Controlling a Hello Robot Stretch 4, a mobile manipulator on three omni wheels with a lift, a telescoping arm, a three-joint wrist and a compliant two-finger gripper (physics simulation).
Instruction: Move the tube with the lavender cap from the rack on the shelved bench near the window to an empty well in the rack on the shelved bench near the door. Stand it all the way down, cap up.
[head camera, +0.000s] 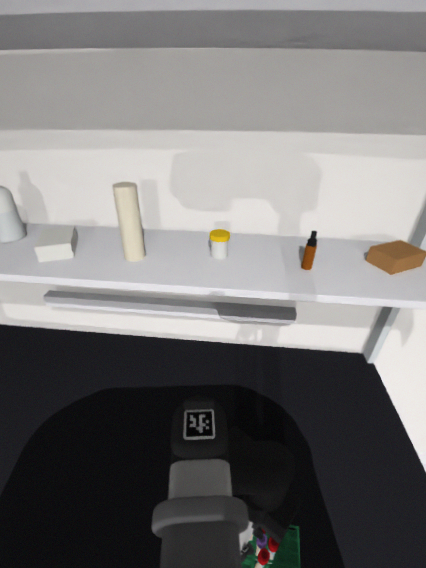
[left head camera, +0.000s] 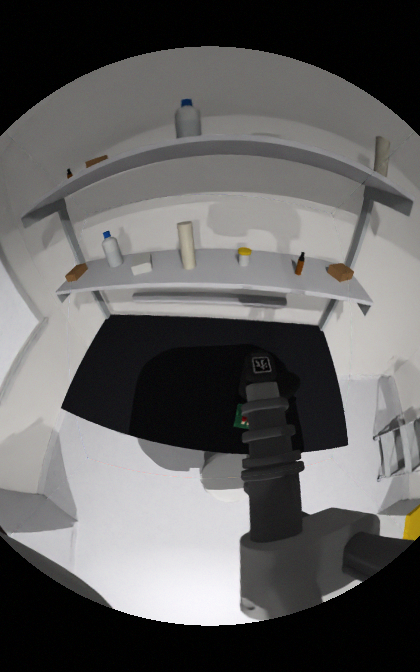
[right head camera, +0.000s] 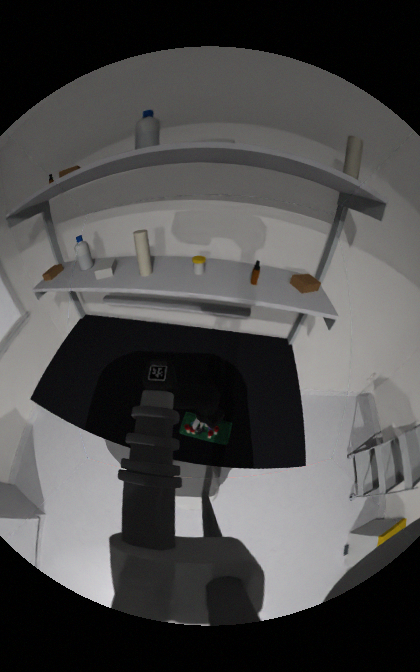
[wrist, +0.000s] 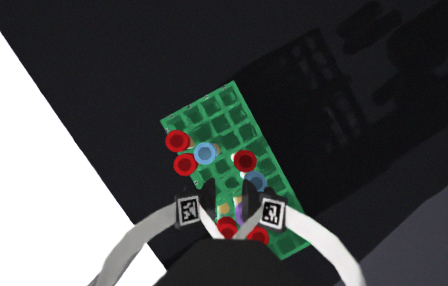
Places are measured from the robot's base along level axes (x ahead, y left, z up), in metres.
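Pixels of known places: hand, tool point: (head camera: 250, 537) (right head camera: 204, 425) (wrist: 228, 198); robot's base, link origin: (left head camera: 229, 474) (right head camera: 190, 481).
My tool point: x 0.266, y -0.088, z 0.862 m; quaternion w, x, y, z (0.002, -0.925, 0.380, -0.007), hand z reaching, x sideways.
Ahead of a thing's pixels: the offset from my tool point to its middle. Level surfaces: height alone.
The green rack @(dz -0.098, dx +0.012, dy -0.007 m) (head camera: 291, 549) (left head camera: 239, 422) (right head camera: 225, 434) (wrist: 293, 246) stands on the dark bench top @(dz -0.127 m) (head camera: 60, 360) (wrist: 90, 45). The lavender-capped tube @(dz -0.063, dx -0.003, dy -0.025 m) (head camera: 261, 540) (wrist: 239, 213) is in its lower part in the wrist view, its cap partly hidden behind the right finger. My gripper (wrist: 228, 196) is partly open above the rack, a gap between its fingertips and no tube held. The lavender cap lies below and right of the middle of that gap. Red-capped tubes stand close by. A second rack does not show.
Other tubes in the rack have red caps (wrist: 177, 141) (wrist: 245, 160) and blue caps (wrist: 204, 153) (wrist: 256, 181). Behind, a shelf @(dz +0.330 m) (head camera: 175, 275) holds a cream cylinder @(dz +0.419, dx +0.479, dy +0.247 m) (head camera: 129, 222), a yellow-lidded jar @(dz +0.360, dx +0.483, dy +0.033 m) (head camera: 219, 245), a brown bottle @(dz +0.376, dx +0.414, dy -0.174 m) (head camera: 309, 254) and a brown box @(dz +0.350, dx +0.429, dy -0.404 m) (head camera: 396, 257). My arm (left head camera: 272, 450) reaches over the bench.
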